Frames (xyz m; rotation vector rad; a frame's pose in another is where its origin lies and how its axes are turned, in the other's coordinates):
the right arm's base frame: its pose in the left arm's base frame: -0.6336 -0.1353 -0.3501 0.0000 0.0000 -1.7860
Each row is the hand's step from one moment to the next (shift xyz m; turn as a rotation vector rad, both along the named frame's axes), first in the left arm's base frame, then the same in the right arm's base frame.
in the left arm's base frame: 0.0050 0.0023 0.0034 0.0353 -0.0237 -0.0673
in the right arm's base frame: -0.0033 0.0044 0.0034 0.0156 0.0395 -0.0673
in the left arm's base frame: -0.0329 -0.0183 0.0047 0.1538 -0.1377 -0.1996
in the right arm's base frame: 0.0249 -0.0282 0.0047 0.1017 0.1797 -0.1996
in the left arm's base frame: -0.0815 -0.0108 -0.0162 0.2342 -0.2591 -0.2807
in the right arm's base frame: 0.0280 -0.0773 -0.0162 0.2031 0.2841 -0.2807
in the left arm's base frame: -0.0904 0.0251 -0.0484 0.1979 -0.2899 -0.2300
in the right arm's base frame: -0.0052 -0.0937 -0.0484 0.2410 0.2552 -0.2300
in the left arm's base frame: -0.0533 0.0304 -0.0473 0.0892 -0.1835 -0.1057
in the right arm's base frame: -0.0183 -0.0586 -0.0473 0.1602 0.1263 -0.1057
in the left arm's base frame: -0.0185 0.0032 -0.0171 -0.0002 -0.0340 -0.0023
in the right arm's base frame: 0.0008 -0.0188 -0.0171 0.0333 0.0071 -0.0023
